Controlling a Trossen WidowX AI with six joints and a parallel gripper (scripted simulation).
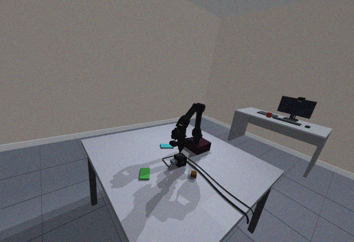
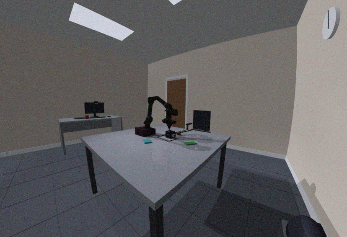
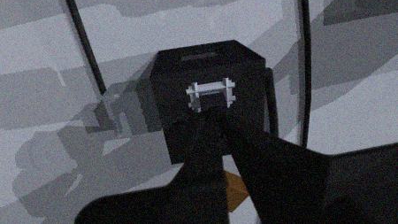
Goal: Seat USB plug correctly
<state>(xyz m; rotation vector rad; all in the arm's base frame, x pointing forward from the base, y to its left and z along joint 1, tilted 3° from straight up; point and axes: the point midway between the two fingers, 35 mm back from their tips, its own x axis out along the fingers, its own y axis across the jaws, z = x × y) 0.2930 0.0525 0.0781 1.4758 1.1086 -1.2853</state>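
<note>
Now: gripper tip 2 cm above the dark USB plug. Also, from my gripper tip: teal pad (11 cm behind, 25 cm to the right, 10 cm below); brown block (3 cm ahead, 18 cm to the left, 9 cm below); USB socket (4 cm below).
</note>
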